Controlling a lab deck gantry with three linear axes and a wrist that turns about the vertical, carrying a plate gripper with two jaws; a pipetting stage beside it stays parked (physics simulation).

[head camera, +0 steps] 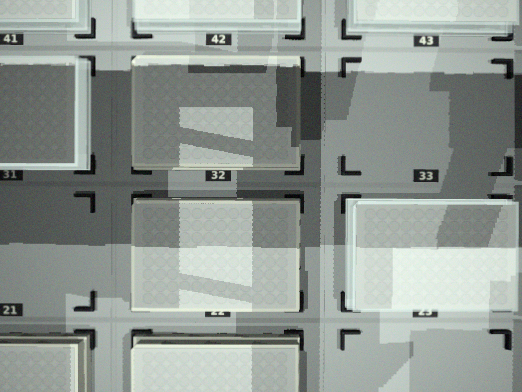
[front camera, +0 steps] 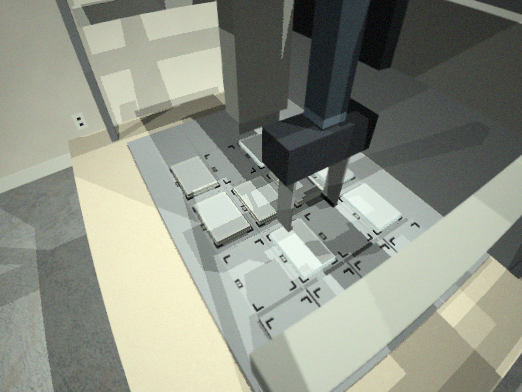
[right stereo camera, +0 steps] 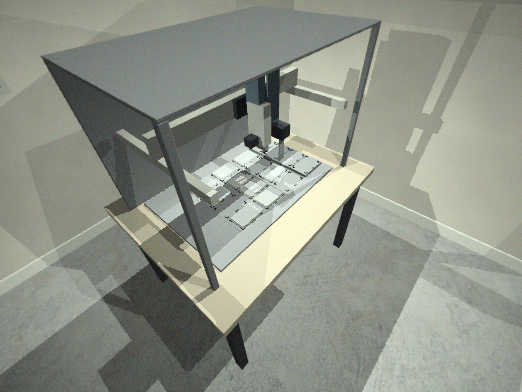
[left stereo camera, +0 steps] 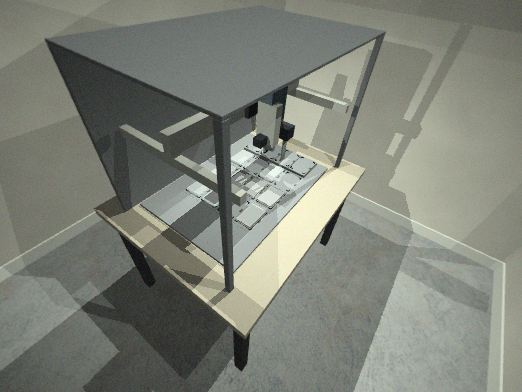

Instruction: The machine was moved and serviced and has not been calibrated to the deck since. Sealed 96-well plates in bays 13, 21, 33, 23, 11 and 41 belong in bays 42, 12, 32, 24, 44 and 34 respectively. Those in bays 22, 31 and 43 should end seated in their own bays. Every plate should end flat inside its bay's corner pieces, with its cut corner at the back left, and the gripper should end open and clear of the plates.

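Note:
My gripper is open and empty, raised above the plate in bay 23. It does not show in the head view. That pale bluish plate lies within its corner pieces. Cream plates lie in bay 11, bay 12, bay 22 and bay 32. Bluish plates lie in bay 31, bay 41, bay 42 and bay 43. Cut corners are too faint to tell.
Bay 33, bay 21 and bay 13 show corner pieces without plates. A pale beam hides much of the fourth column in the front view. The parked pipetting stage stands beside the gripper.

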